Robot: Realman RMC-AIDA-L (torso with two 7-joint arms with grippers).
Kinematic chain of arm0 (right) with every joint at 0, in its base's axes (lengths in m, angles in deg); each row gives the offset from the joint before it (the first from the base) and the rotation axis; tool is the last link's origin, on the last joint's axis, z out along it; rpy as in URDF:
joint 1: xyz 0 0 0.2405 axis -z
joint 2: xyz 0 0 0 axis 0.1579 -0.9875 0
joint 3: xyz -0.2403 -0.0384 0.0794 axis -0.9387 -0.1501 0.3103
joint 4: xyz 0 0 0 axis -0.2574 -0.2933 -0.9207
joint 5: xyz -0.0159 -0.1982 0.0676 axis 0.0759 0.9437 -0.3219
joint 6: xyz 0 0 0 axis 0.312 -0.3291 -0.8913
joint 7: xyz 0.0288 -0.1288 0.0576 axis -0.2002 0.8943 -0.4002
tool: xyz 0 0 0 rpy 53.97 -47.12 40.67
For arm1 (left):
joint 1: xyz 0 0 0.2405 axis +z
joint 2: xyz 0 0 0 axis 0.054 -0.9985 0
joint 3: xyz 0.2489 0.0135 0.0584 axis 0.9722 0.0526 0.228
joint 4: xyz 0 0 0 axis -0.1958 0.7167 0.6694
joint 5: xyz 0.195 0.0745 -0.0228 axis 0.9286 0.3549 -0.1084
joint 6: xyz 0 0 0 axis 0.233 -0.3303 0.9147
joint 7: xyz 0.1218 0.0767 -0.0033 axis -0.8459 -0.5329 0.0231
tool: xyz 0 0 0 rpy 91.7 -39.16 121.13
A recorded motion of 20 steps. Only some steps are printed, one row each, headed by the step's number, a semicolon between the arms.
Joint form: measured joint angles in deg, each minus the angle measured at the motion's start. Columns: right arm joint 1, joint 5, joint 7, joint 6, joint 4, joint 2, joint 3; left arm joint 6, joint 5, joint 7, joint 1, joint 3, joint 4, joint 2.
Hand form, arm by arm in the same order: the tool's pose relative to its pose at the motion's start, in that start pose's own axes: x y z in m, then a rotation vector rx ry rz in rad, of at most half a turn. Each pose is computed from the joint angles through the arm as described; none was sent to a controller.
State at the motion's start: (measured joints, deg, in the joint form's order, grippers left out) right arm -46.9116 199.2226 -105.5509 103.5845 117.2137 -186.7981 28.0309; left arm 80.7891 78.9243 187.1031 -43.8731 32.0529 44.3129 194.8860
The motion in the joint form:
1: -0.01 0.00 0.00 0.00 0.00 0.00 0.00; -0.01 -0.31 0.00 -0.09 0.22 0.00 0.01
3: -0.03 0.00 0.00 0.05 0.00 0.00 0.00; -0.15 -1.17 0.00 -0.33 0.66 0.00 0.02
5: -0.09 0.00 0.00 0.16 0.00 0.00 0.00; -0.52 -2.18 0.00 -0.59 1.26 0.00 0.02
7: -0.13 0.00 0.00 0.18 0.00 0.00 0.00; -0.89 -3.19 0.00 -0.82 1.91 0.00 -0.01
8: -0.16 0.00 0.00 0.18 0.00 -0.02 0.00; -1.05 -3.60 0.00 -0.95 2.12 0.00 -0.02
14: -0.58 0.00 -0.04 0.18 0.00 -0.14 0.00; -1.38 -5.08 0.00 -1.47 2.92 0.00 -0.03
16: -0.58 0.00 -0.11 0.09 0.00 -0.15 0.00; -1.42 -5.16 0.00 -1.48 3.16 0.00 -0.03
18: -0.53 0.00 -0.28 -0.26 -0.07 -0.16 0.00; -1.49 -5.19 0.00 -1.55 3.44 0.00 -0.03
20: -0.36 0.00 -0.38 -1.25 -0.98 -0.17 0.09; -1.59 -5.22 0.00 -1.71 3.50 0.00 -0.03
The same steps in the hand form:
1: -0.0001 0.0000 0.0000 0.0000 -0.0001 -0.0002; 0.0004 0.0017 0.0002 -0.0042 -0.0004 0.0048
3: -0.0001 0.0002 -0.0001 -0.0004 0.0005 -0.0005; 0.0019 0.0057 0.0004 -0.0163 0.0020 0.0153
5: -0.0003 0.0006 -0.0003 -0.0014 0.0015 -0.0014; 0.0040 0.0105 0.0007 -0.0294 0.0072 0.0284
7: -0.0005 0.0007 -0.0004 -0.0015 0.0015 -0.0020; 0.0057 0.0151 0.0011 -0.0419 0.0116 0.0414
8: -0.0007 0.0010 -0.0004 -0.0018 0.0013 -0.0025; 0.0067 0.0170 0.0011 -0.0472 0.0143 0.0465
14: -0.0034 0.0033 -0.0010 -0.0028 -0.0016 -0.0088; 0.0096 0.0244 0.0010 -0.0672 0.0194 0.0662
16: -0.0036 0.0033 -0.0009 -0.0021 -0.0029 -0.0076; 0.0095 0.0252 0.0014 -0.0673 0.0180 0.0696
18: -0.0038 0.0027 -0.0005 0.0005 -0.0064 -0.0036; 0.0097 0.0261 0.0017 -0.0661 0.0171 0.0745
20: -0.0022 0.0013 0.0033 0.0005 -0.0071 0.0056; 0.0107 0.0270 0.0014 -0.0659 0.0195 0.0778

